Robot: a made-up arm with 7 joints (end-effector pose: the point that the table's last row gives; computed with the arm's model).
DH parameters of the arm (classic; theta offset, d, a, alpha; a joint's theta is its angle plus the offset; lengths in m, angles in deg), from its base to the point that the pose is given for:
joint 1: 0 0.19 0 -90
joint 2: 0 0 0 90
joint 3: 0 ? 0.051 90
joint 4: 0 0 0.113 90
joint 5: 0 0.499 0 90
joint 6: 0 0 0.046 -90
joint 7: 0 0.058 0 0
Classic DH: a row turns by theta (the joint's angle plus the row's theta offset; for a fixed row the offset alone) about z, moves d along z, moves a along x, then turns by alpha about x.
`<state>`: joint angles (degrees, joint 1 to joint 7).
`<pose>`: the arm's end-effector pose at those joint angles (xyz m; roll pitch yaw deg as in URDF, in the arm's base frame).
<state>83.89 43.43 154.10 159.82 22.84 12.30 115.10</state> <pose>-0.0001 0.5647 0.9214 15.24 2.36 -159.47</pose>
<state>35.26 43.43 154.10 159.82 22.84 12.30 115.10</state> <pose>0.4237 0.3733 0.9214 15.24 2.36 151.90</pose>
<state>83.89 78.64 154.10 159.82 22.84 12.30 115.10</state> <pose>0.0338 0.8818 0.4638 47.17 -12.98 -162.54</pose>
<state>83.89 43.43 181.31 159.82 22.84 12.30 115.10</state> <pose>0.0484 0.5470 0.9331 3.99 -12.53 -138.53</pose>
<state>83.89 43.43 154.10 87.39 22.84 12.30 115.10</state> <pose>-0.2913 -0.0597 0.9009 -40.49 53.89 -165.61</pose>
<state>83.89 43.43 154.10 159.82 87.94 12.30 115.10</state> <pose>-0.0316 0.5497 0.9249 -1.94 -19.71 -97.34</pose>
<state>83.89 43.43 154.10 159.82 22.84 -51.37 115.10</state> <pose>0.0120 0.5732 0.8447 76.16 -15.86 -178.03</pose>
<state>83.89 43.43 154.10 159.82 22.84 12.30 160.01</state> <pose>-0.0001 0.5647 0.9214 12.57 -8.99 -115.87</pose>
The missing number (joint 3, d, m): 0.337
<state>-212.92 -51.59 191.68 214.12 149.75 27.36 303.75</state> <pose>0.2736 -0.2706 0.9281 6.62 -4.92 -110.93</pose>
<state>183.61 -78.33 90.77 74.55 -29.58 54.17 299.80</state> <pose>0.3100 -0.6079 0.2475 50.29 70.06 -101.35</pose>
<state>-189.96 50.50 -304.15 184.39 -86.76 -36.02 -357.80</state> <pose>-0.5603 0.1464 0.8189 20.18 -8.85 -35.09</pose>
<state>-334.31 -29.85 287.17 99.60 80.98 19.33 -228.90</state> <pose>0.1220 -0.5774 0.7402 63.02 31.79 40.47</pose>
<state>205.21 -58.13 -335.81 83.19 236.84 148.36 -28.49</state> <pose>0.1561 -0.1120 0.8555 110.75 -39.84 151.19</pose>
